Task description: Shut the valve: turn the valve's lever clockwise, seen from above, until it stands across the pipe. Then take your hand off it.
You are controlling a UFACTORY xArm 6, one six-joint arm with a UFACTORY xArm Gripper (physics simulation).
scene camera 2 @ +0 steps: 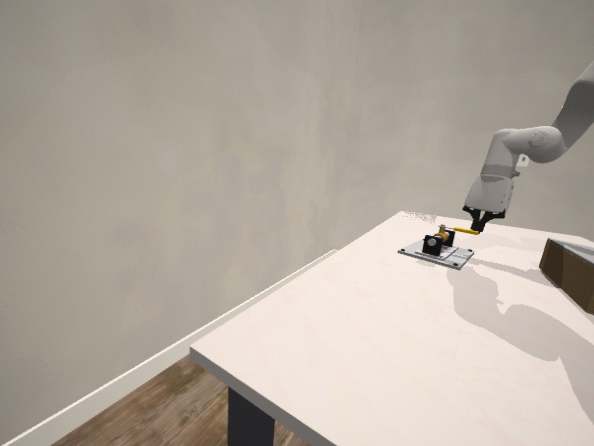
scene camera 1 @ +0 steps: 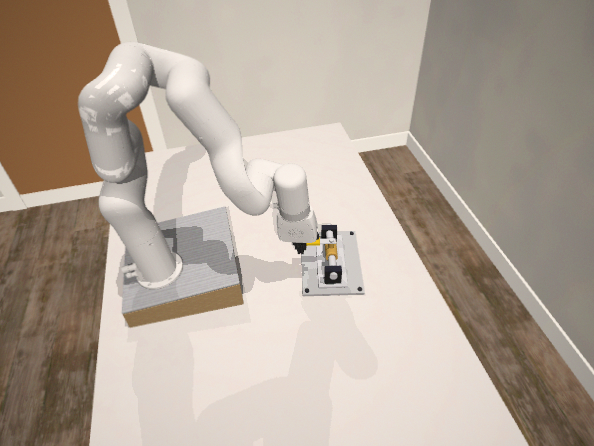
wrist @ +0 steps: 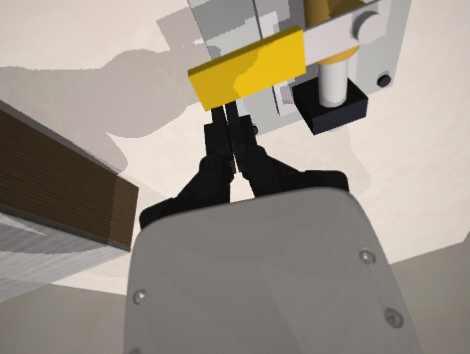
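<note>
The valve's yellow lever (scene camera 1: 312, 242) (scene camera 2: 466, 231) (wrist: 250, 67) points out sideways from the brass valve body (scene camera 1: 331, 250) (scene camera 2: 442, 237), toward the robot's base. In scene camera 1 it stands about square across the white pipe (scene camera 1: 332, 260) (wrist: 332, 85); in the wrist view it looks slightly slanted. My gripper (scene camera 1: 300, 248) (scene camera 2: 477, 229) (wrist: 226, 115) is shut with nothing between its fingers. Its fingertips are at the free end of the lever, against or very close to its side. The handle hides the tips in the wrist view, so contact cannot be told for sure.
The grey base plate (scene camera 1: 352, 265) (scene camera 2: 462, 258) (wrist: 395, 40) carries black pipe supports (scene camera 1: 333, 275) (scene camera 2: 432, 246) (wrist: 325, 120) and has dark bolts at its corners. The robot's wooden pedestal (scene camera 1: 185, 306) (scene camera 2: 565, 280) (wrist: 60, 165) stands left of the plate in scene camera 1.
</note>
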